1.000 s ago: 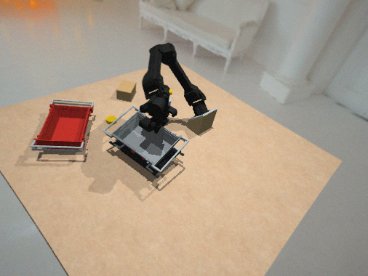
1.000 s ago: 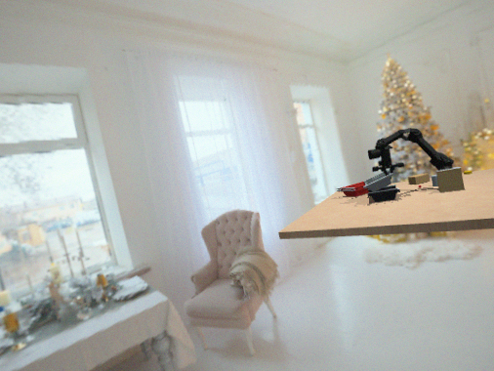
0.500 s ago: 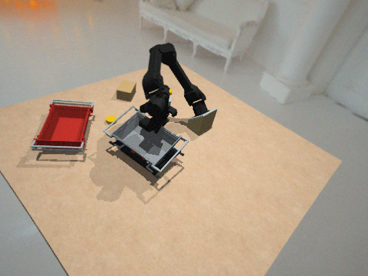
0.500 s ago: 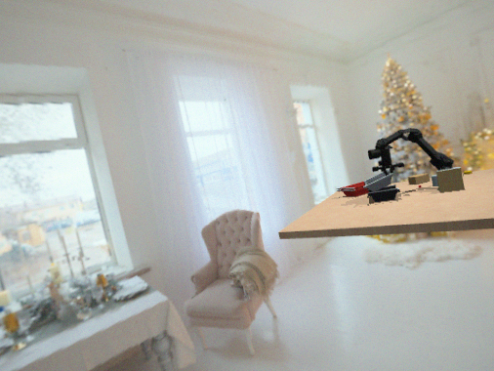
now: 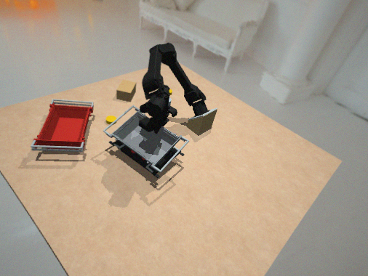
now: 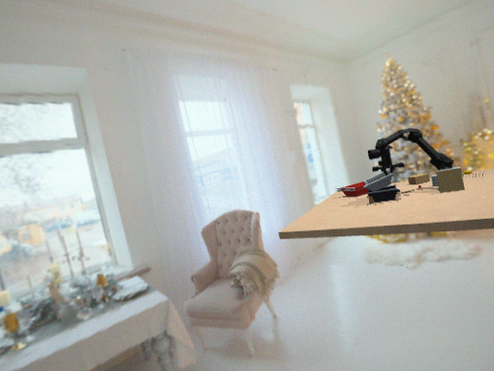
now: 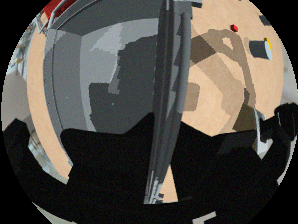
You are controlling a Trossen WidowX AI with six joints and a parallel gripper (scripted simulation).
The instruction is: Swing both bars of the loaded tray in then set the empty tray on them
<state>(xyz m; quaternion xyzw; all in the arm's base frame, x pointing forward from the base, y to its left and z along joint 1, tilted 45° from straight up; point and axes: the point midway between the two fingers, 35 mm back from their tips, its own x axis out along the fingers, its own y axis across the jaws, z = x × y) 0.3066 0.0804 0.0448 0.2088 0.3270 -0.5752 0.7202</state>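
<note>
My gripper tip is 7 cm short of the grey tray, 2 cm to the right of it and 1 cm below it. The rest, counted from my gripper tip: cardboard box: 12 cm behind, 46 cm to the right, 8 cm below; small red block: 14 cm behind, 24 cm to the right, 11 cm below.
</note>
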